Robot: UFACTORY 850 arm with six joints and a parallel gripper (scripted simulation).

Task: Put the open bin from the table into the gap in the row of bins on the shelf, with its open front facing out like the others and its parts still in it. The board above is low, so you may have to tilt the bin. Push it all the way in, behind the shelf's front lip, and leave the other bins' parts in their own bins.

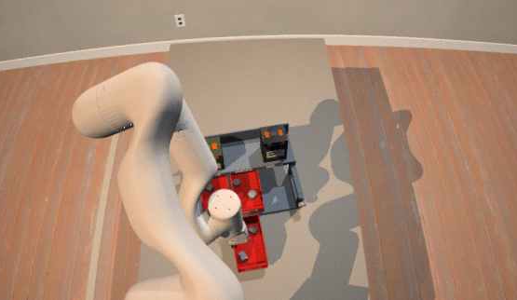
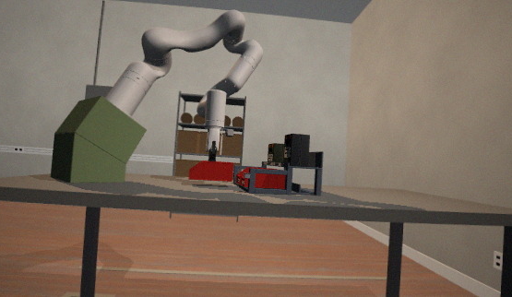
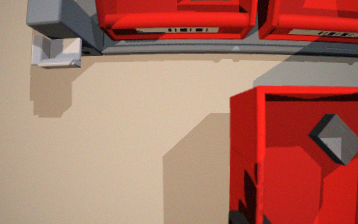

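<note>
My hand is 5 cm to the left of the red bin and 2 cm above it. From my hand the other things lie so: grey part (6 cm to the right, 6 cm ahead, 5 cm below); grey shelf (25 cm ahead, 4 cm to the right, 2 cm below).
</note>
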